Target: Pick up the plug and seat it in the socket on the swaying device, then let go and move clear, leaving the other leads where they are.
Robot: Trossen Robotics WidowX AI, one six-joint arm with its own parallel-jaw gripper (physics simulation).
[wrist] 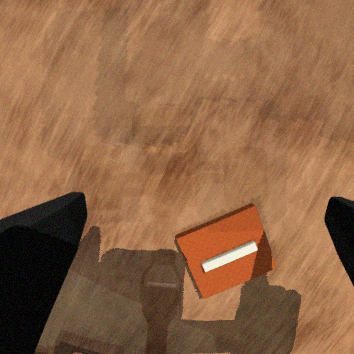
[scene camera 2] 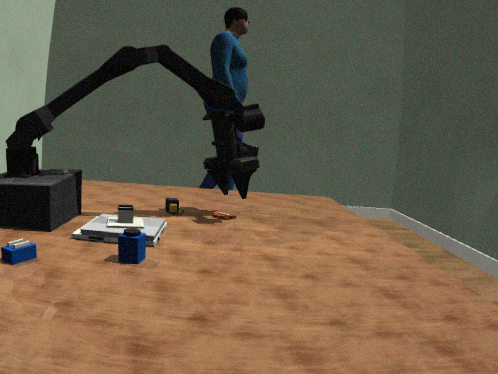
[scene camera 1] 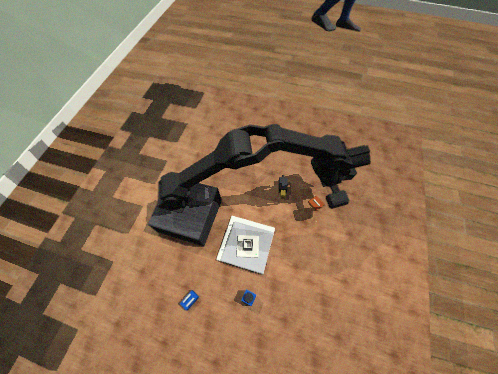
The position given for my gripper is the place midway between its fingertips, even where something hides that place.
My gripper point(scene camera 2: 234, 196) is open, holding nothing. Also in view: an orange lead point(wrist: 230, 249).
